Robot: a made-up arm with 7 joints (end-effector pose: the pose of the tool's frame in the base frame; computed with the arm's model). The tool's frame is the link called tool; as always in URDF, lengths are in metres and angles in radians.
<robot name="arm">
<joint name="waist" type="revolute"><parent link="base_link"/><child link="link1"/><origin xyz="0 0 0" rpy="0 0 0"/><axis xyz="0 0.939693 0.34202"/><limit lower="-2.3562" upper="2.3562"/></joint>
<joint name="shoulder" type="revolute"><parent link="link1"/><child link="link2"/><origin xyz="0 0 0" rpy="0 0 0"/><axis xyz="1 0 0"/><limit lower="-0.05" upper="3.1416"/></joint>
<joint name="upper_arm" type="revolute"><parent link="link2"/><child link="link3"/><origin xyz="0 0 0" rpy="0 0 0"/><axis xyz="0 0 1"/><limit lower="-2.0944" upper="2.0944"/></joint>
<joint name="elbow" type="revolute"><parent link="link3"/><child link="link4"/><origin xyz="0.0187 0 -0.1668" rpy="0 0 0"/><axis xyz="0 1 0"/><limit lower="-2.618" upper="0.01"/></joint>
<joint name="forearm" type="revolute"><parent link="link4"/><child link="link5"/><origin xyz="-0.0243 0 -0.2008" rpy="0 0 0"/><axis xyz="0 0 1"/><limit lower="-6.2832" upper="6.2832"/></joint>
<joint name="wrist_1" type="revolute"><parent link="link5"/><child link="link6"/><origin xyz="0 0 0" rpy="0 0 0"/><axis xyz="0 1 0"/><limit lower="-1.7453" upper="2.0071"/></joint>
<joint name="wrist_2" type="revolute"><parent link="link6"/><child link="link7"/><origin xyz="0 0 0" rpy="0 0 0"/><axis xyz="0 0 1"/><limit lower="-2.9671" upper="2.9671"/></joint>
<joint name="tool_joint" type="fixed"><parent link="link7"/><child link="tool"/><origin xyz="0 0 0" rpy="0 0 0"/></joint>
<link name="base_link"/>
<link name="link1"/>
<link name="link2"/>
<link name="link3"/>
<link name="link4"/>
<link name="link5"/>
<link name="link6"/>
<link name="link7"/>
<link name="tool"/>
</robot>
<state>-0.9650 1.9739 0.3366 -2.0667 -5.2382 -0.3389 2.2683</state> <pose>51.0 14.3 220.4 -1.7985 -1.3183 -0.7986</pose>
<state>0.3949 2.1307 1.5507 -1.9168 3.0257 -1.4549 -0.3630</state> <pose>95.0 -4.8 228.7 1.2807 2.6232 -0.8369</pose>
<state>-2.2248 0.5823 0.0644 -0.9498 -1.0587 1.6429 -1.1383</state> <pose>130.4 -30.6 319.8 1.5391 -0.6473 0.0395</pose>
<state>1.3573 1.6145 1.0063 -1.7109 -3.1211 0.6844 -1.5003</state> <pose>151.2 228.8 -10.5 -0.3398 -1.1730 -0.3449</pose>
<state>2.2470 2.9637 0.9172 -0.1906 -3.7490 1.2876 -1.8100</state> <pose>246.2 229.3 -154.0 -0.1434 0.4020 -1.2106</pose>
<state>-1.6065 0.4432 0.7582 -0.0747 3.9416 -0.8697 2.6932</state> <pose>366.1 31.8 32.8 -0.9478 -1.0215 0.0651</pose>
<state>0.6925 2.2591 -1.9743 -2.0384 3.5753 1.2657 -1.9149</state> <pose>-158.0 168.1 -4.8 -0.6589 0.1964 0.8720</pose>
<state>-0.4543 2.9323 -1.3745 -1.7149 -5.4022 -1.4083 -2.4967</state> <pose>28.8 239.9 129.1 -1.5027 -0.2993 1.6806</pose>
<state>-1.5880 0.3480 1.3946 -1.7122 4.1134 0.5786 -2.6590</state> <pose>162.1 190.0 113.3 0.9174 1.3500 -0.8475</pose>
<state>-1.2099 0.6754 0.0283 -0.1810 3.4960 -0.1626 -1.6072</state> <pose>337.4 144.1 -47.9 -0.8068 -1.3226 1.5149</pose>
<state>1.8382 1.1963 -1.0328 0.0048 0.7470 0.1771 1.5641</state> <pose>-229.7 239.6 157.9 1.9220 1.0506 0.2546</pose>
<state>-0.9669 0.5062 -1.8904 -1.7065 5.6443 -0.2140 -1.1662</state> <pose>120.7 -113.3 -219.6 -0.2576 1.1004 1.6016</pose>
